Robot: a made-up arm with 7 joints.
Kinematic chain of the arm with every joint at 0, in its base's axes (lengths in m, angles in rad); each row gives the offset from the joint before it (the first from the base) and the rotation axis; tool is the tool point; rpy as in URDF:
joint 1: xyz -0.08 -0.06 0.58 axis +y
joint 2: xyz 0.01 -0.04 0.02 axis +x
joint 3: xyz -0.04 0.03 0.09 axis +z
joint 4: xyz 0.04 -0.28 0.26 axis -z
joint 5: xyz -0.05 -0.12 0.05 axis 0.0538 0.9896 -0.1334
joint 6: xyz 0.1 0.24 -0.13 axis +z
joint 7: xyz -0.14 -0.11 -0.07 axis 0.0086 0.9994 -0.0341
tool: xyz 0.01 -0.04 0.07 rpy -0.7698 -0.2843 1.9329
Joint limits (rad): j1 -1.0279..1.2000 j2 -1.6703..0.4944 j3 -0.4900..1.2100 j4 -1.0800..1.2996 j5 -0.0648..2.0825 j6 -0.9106..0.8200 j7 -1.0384..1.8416
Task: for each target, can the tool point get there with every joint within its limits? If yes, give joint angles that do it. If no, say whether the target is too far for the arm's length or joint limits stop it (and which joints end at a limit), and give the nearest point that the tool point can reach.
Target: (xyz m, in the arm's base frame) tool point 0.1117 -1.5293 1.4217
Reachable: no: too far | nearest point 0.0039 -0.6669 0.9485 | short by 0.990 m
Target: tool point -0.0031 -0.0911 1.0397
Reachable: yes | joints 0.0134 0.0256 0.8911 1.0921 1.4562 -0.7635 0.5716
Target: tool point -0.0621 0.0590 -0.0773
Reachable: no: joint limits stop it (at a limit: joint 1, joint 2, joint 3, joint 5, joint 6) | nearest point 0.0096 0.0877 0.2354 | short by 0.322 m
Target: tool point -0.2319 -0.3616 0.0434
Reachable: no: joint limits stop it (at a limit: joint 1, joint 2, joint 3, joint 6, joint 7) | nearest point -0.3070 -0.4323 0.3137 | short by 0.289 m
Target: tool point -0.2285 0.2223 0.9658
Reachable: yes | joints -0.0641 -1.3768 0.1387 0.1115 1.6600 0.4307 -0.4310
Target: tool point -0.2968 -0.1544 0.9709
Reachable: yes | joints -0.5489 -0.1291 0.8231 0.7778 1.1415 -0.2235 -0.3485
